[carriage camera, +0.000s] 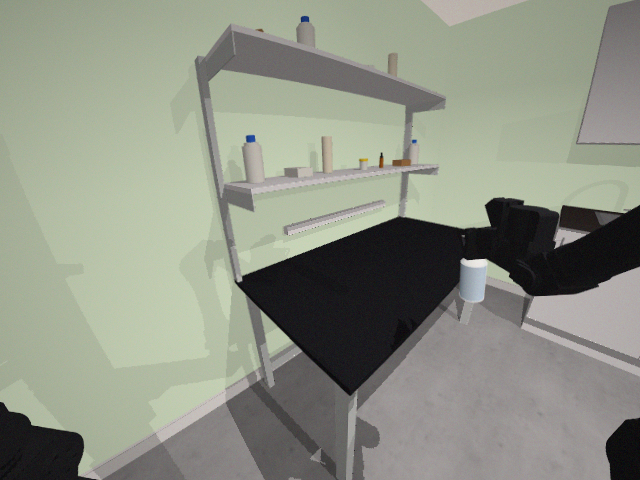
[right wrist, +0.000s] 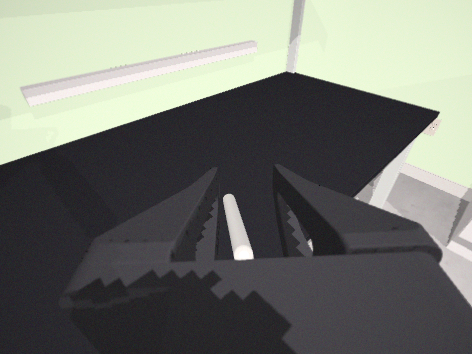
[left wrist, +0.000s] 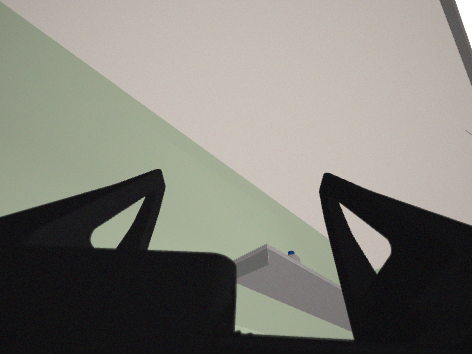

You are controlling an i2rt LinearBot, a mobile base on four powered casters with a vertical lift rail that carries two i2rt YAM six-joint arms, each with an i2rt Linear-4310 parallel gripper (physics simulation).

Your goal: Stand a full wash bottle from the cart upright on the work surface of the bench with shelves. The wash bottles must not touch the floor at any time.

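Places are measured from the left arm's base along level axes (x ahead, y left, z up), in centimetres.
Where they show: left gripper, between the fingertips: [left wrist: 241,179]; right gripper, between the fingertips: [carriage camera: 463,232] [right wrist: 245,176].
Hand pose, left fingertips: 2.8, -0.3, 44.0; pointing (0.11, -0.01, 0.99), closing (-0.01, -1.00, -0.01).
Things, the pixels of their centre, and the offset from my left fingertips, as dx, dy, dz. "spot": a spot on its surface instead. Level surfaces: height alone.
- wash bottle, middle of its body: [carriage camera: 470,265] +40.0, -70.4, -29.9
- bench's black work surface, height of its surface: dz -57.8
- pale rail, a spot on its surface: [right wrist: 140,72] spot: +123.5, -36.8, -40.5
A wash bottle [carriage camera: 472,281] with a pale blue body and white top hangs upright under my right gripper [carriage camera: 465,243] [right wrist: 246,168], which is shut on its upper part. In the carriage view it shows at the bench's right front edge, in front of a bench leg; its height against the top is hard to tell. Its white spout tube [right wrist: 236,227] shows between the fingers in the right wrist view; the body is hidden there. The bench's black work surface [carriage camera: 351,279] [right wrist: 300,110] lies beyond. My left gripper [left wrist: 241,179] is open and empty, raised toward the ceiling. The cart does not show.
A lower shelf [carriage camera: 341,177] with bottles and small boxes and an upper shelf [carriage camera: 330,69] [left wrist: 300,285] stand above the bench's rear. A pale rail [carriage camera: 336,217] [right wrist: 140,72] runs along the wall below. A white cabinet [carriage camera: 584,320] stands at the right.
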